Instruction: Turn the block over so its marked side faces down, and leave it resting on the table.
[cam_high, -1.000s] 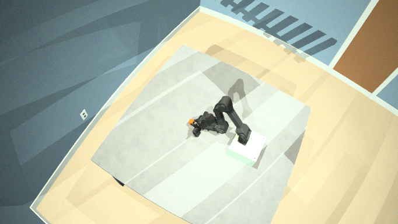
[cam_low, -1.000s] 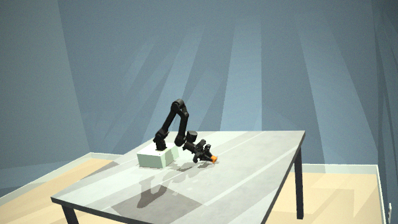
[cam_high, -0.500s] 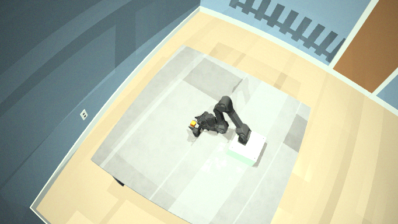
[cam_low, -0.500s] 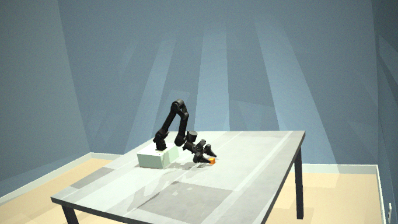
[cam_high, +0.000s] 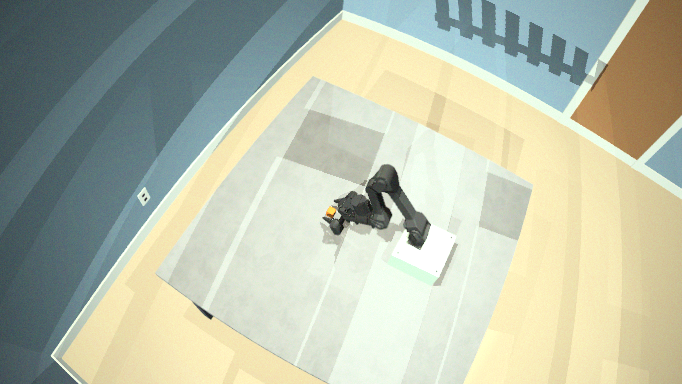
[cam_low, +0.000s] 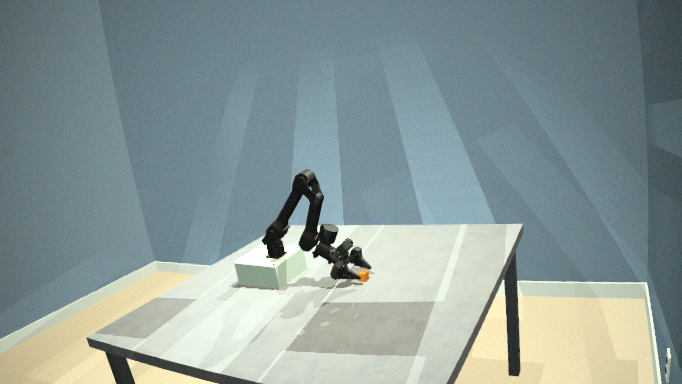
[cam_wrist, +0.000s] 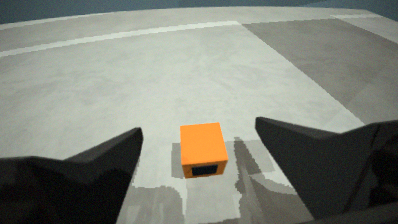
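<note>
Right now my gripper tip is 20 mm past the orange block and 10 mm above it.
</note>
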